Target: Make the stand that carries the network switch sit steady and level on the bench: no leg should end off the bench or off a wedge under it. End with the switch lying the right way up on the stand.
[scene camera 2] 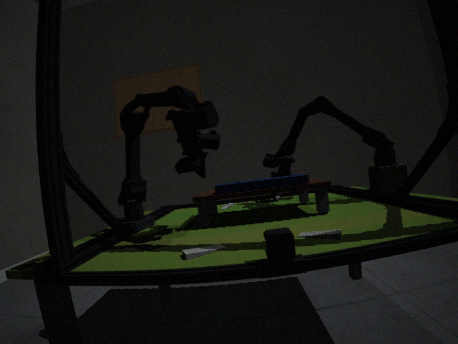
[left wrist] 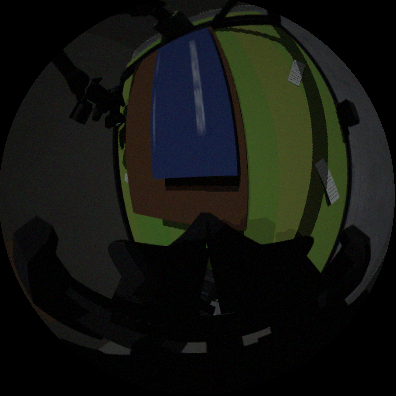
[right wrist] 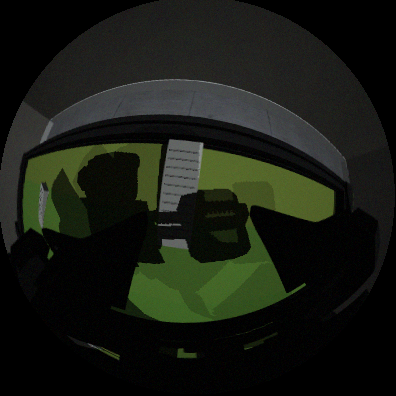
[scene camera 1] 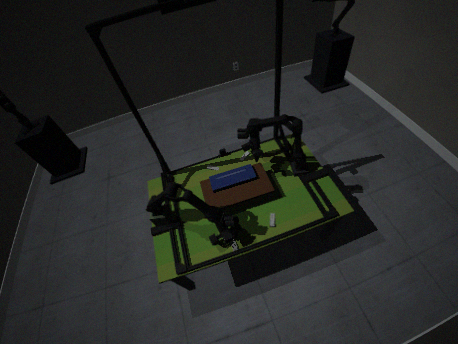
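Seen in the pictures: left gripper, fingertip midpoint: (scene camera 2: pixel 204 177) (left wrist: pixel 204 217) (scene camera 1: pixel 256 162); right gripper, fingertip midpoint: (scene camera 2: pixel 282 198) (left wrist: pixel 124 113) (right wrist: pixel 199 214) (scene camera 1: pixel 229 242); left arm's base, link origin: (scene camera 2: pixel 134 219) (left wrist: pixel 207 286) (scene camera 1: pixel 300 166); right arm's base, link origin: (scene camera 2: pixel 386 165) (scene camera 1: pixel 157 210).
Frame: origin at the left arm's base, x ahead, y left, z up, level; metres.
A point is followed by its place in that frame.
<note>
The blue switch (scene camera 1: pixel 235 178) @(x 0.445, y 0.087, z 0.096 m) (scene camera 2: pixel 262 185) @(x 0.476, y 0.016, z 0.080 m) (left wrist: pixel 175 110) @(x 0.405, y 0.068, z 0.095 m) lies flat on the brown stand (scene camera 1: pixel 250 194) @(x 0.368, y 0.202, z 0.068 m) (left wrist: pixel 142 150) @(x 0.355, y 0.159, z 0.068 m). In scene camera 2 the stand's visible legs are over the bench; whether all touch it is too dark to tell. Light ribbed wedges lie loose: one wedge (scene camera 1: pixel 234 244) @(x 0.502, y 0.463, z -0.027 m) (right wrist: pixel 181 175) @(x 0.504, y 0.472, z -0.025 m) near the bench's front edge, another wedge (scene camera 1: pixel 272 219) @(x 0.258, y 0.340, z -0.027 m) (right wrist: pixel 43 200) @(x 0.279, y 0.361, z -0.027 m) to its right, and two wedges (scene camera 1: pixel 213 168) @(x 0.601, y -0.119, z -0.028 m) (scene camera 1: pixel 245 155) @(x 0.355, y -0.197, z -0.026 m) behind the stand. My right gripper (right wrist: pixel 199 214) @(x 0.529, y 0.449, z -0.030 m) is open and empty above the first wedge. My left gripper (scene camera 1: pixel 257 157) @(x 0.298, y 0.004, z 0.124 m) (scene camera 2: pixel 202 175) @(x 0.298, y 0.004, z 0.124 m) (left wrist: pixel 204 217) @(x 0.298, y 0.004, z 0.124 m) is shut and empty, high beside the stand.
The green bench (scene camera 1: pixel 305 200) @(x 0.028, y 0.242, z -0.034 m) has a dark frame rail (scene camera 1: pixel 260 243) @(x 0.354, y 0.480, z -0.016 m) along its front edge. A small black block (scene camera 1: pixel 223 151) @(x 0.513, y -0.234, z 0.014 m) (scene camera 2: pixel 280 245) @(x 0.522, y -0.255, z 0.000 m) stands at the opposite edge. Dark upright posts (scene camera 1: pixel 278 65) @(x 0.100, y -0.315, z 0.578 m) rise from the frame. Shadows of the arms and frame cross the bench.
</note>
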